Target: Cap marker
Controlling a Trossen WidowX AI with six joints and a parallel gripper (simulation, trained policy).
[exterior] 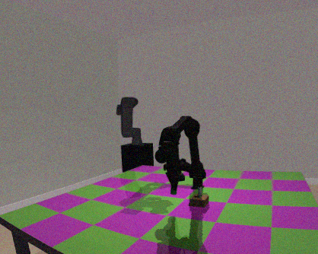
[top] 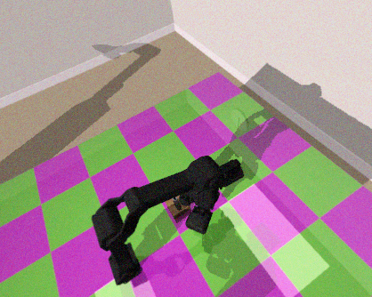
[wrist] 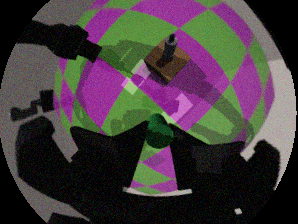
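Now: gripper tip 100 mm to the right of the brown holder block, 70 mm above it and 60 mm past it. The rest, counted from my gripper tip: green cap right at my gripper tip.
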